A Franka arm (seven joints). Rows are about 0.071 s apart.
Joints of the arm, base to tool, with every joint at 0 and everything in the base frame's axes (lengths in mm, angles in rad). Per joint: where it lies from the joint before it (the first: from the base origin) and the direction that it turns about. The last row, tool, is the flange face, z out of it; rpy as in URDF.
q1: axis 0 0 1 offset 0 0 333
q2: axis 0 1 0 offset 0 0 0
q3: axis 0 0 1 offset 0 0 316
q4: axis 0 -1 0 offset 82.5 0 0
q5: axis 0 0 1 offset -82.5 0 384
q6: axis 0 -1 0 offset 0 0 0
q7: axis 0 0 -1 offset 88 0 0
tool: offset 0 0 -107 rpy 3.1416 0 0
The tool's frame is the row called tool.
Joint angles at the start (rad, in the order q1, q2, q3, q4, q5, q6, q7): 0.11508 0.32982 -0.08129 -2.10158 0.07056 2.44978 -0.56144
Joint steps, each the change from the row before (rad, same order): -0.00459 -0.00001 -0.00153 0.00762 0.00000 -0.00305 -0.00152; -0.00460 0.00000 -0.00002 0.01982 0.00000 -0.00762 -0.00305; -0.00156 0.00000 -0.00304 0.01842 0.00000 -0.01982 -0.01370; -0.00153 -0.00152 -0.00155 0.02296 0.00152 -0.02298 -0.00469; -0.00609 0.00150 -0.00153 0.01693 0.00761 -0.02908 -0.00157; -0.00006 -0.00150 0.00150 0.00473 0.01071 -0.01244 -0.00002; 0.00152 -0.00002 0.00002 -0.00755 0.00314 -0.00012 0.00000; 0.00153 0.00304 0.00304 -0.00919 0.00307 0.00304 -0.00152; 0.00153 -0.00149 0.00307 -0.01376 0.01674 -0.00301 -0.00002
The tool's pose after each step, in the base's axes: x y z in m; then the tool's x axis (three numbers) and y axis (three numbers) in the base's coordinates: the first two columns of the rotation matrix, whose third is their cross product. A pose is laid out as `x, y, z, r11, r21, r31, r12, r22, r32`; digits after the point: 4 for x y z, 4 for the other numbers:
0.5854, 0.0171, 0.2660, 0.8564, 0.5153, 0.0310, 0.5157, -0.8568, -0.0037
0.5913, 0.0148, 0.2734, 0.8564, 0.5146, 0.0418, 0.5149, -0.8572, 0.0020
0.5954, 0.0126, 0.2792, 0.8512, 0.5233, 0.0407, 0.5236, -0.8520, 0.0019
0.6005, 0.0113, 0.2876, 0.8502, 0.5247, 0.0430, 0.5251, -0.8510, 0.0013
0.6028, 0.0073, 0.2912, 0.8560, 0.5158, 0.0346, 0.5164, -0.8563, -0.0109
0.6030, 0.0084, 0.2930, 0.8591, 0.5107, 0.0340, 0.5116, -0.8590, -0.0217
0.6007, 0.0093, 0.2898, 0.8597, 0.5099, 0.0285, 0.5106, -0.8594, -0.0275
0.5979, 0.0118, 0.2844, 0.8582, 0.5128, 0.0219, 0.5133, -0.8575, -0.0344
0.5931, 0.0145, 0.2792, 0.8624, 0.5059, 0.0152, 0.5060, -0.8609, -0.0531

